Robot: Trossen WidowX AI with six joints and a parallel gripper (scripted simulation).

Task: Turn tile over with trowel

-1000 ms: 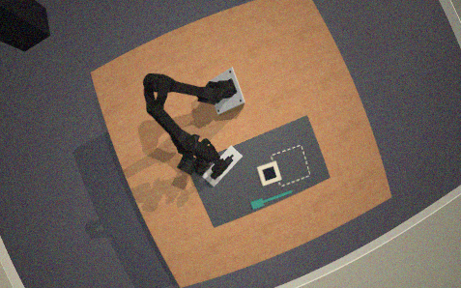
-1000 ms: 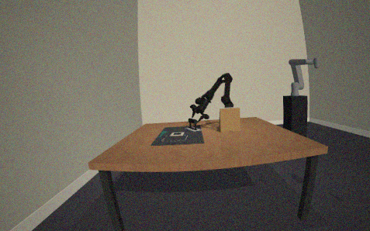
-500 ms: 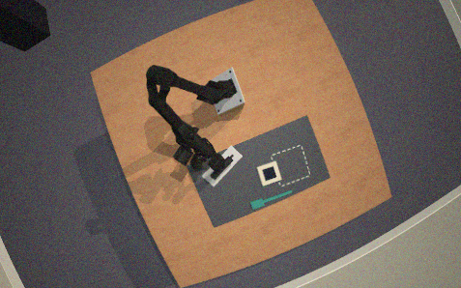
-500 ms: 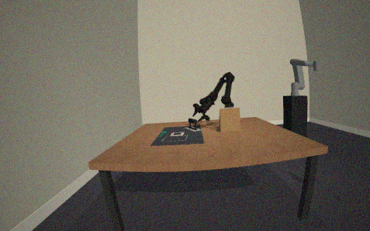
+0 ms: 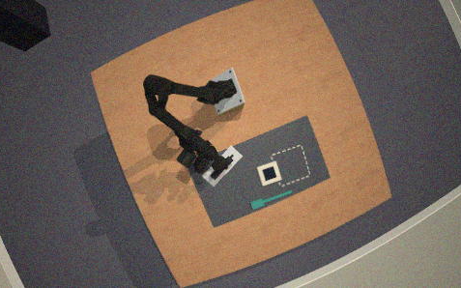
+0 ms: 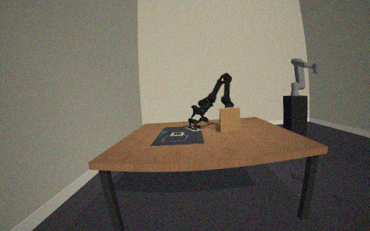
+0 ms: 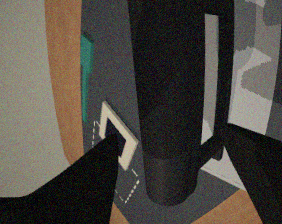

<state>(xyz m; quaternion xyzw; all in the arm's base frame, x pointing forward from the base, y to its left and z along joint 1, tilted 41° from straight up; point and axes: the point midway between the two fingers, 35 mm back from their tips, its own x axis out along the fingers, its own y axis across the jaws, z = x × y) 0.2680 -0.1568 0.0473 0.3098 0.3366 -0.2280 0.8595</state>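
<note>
Now: gripper tip 18 cm to the right of the cream tile, 12 cm short of it and 7 cm above it. Round my gripper tip: teal trowel 24 cm ahead, 13 cm to the left, 7 cm below.
</note>
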